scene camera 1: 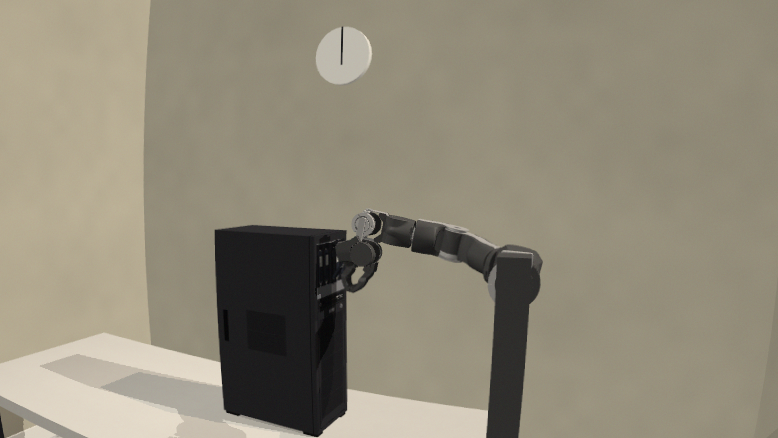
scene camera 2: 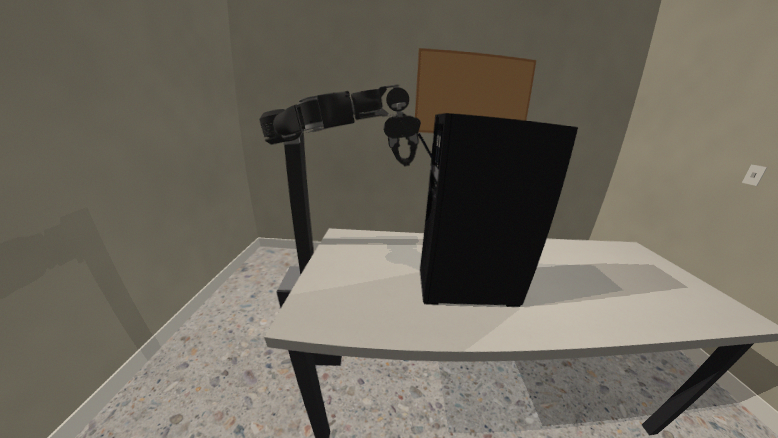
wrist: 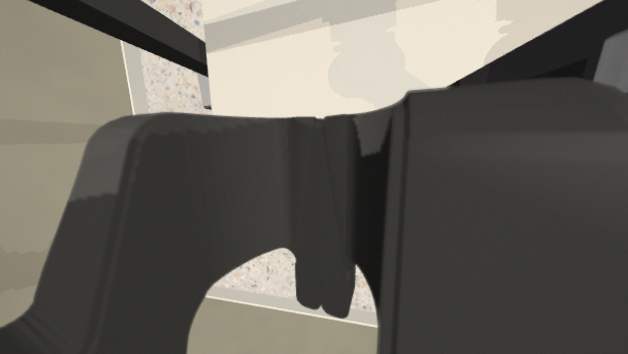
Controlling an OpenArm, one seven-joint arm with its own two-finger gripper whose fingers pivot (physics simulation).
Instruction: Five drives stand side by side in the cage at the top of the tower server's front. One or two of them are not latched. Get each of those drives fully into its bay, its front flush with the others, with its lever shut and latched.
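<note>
The black tower server point(scene camera 1: 264, 293) point(scene camera 2: 495, 217) stands upright on the table. In scene camera 1, drives point(scene camera 1: 326, 263) show side by side at the top of its front; the arm's hand hides those on the right. In scene camera 2, a thin dark lever point(scene camera 2: 425, 145) slants up and out from the cage, its upper end by the hand. Whether they touch is unclear. My gripper point(scene camera 1: 353, 289) point(scene camera 2: 405, 163) point(wrist: 332, 210) is shut and empty, pointing down in front of the tower at cage height. How far any drive stands out cannot be told.
The pale table point(scene camera 1: 419, 409) point(scene camera 2: 370, 321) carries the tower. The arm's dark post point(scene camera 1: 509, 348) point(scene camera 2: 299, 201) stands beyond the table's end, facing the tower's front. In the wrist view, part of the tower point(wrist: 535, 45) shows at the upper right. A brown board point(scene camera 2: 473, 87) hangs behind.
</note>
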